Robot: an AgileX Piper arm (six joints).
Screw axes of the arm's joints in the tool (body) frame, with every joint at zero. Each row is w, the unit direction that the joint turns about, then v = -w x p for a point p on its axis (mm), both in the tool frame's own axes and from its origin. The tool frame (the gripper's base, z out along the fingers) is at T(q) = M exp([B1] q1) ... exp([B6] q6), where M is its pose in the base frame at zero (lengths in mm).
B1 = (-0.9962, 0, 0.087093, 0, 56.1, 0)
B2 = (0, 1, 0, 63.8, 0, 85)
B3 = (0, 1, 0, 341.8, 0, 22)
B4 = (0, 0, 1, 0, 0, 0)
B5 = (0, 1, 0, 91, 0, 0)
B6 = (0, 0, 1, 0, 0, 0)
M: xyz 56.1 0 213.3 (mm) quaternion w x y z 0.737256 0 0.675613 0
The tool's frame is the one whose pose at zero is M.
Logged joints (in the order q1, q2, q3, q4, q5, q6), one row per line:
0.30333 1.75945 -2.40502 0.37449 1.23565 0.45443
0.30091 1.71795 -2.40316 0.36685 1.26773 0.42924
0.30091 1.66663 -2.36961 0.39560 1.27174 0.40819
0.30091 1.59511 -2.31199 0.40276 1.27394 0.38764
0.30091 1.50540 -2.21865 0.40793 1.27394 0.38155
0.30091 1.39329 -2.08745 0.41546 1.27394 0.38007
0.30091 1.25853 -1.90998 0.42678 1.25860 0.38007
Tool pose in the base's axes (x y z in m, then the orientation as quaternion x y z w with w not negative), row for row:
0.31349 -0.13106 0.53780 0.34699 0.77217 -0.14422 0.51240
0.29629 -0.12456 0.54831 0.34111 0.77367 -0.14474 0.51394
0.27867 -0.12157 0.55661 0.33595 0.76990 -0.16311 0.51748
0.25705 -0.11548 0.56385 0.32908 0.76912 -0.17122 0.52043
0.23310 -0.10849 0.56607 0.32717 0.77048 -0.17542 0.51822
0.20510 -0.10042 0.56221 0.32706 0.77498 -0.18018 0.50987
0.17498 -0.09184 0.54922 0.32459 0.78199 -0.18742 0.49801
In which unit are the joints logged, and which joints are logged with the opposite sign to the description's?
The joints are logged in radians. Opposite sign: q1, q4.
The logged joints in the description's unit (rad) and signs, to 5 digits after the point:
-0.30333 1.75945 -2.40502 -0.37449 1.23565 0.45443
-0.30091 1.71795 -2.40316 -0.36685 1.26773 0.42924
-0.30091 1.66663 -2.36961 -0.39560 1.27174 0.40819
-0.30091 1.59511 -2.31199 -0.40276 1.27394 0.38764
-0.30091 1.50540 -2.21865 -0.40793 1.27394 0.38155
-0.30091 1.39329 -2.08745 -0.41546 1.27394 0.38007
-0.30091 1.25853 -1.90998 -0.42678 1.25860 0.38007

